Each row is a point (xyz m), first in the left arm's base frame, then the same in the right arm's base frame.
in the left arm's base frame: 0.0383 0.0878 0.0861
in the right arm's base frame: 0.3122 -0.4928 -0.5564
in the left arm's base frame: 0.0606 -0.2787 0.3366
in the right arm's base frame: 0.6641 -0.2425 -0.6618
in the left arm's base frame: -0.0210 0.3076 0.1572
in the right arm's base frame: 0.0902 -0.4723 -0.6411
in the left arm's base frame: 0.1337 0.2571 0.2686
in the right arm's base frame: 0.2039 -0.4998 -0.7999
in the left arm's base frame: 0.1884 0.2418 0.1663
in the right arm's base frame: 0.2367 -0.5982 -0.7458
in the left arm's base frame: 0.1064 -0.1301 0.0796
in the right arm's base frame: 0.5384 -0.4801 -0.5277
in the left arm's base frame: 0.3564 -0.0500 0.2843
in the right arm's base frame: 0.5758 -0.5581 -0.8492
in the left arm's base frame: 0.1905 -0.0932 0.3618
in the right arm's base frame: 0.5496 -0.3770 -0.8058
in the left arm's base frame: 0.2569 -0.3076 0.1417
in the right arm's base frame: 0.7643 -0.4967 -0.6098
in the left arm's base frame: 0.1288 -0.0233 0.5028
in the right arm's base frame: 0.4656 -0.2660 -0.9017
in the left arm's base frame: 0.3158 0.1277 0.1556
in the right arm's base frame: 0.3927 -0.6624 -0.7759
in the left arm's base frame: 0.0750 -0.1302 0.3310
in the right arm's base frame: 0.5346 -0.3013 -0.7072
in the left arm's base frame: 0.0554 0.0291 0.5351
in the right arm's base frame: 0.3888 -0.2087 -0.9011
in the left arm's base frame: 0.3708 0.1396 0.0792
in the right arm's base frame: 0.4017 -0.7532 -0.7499
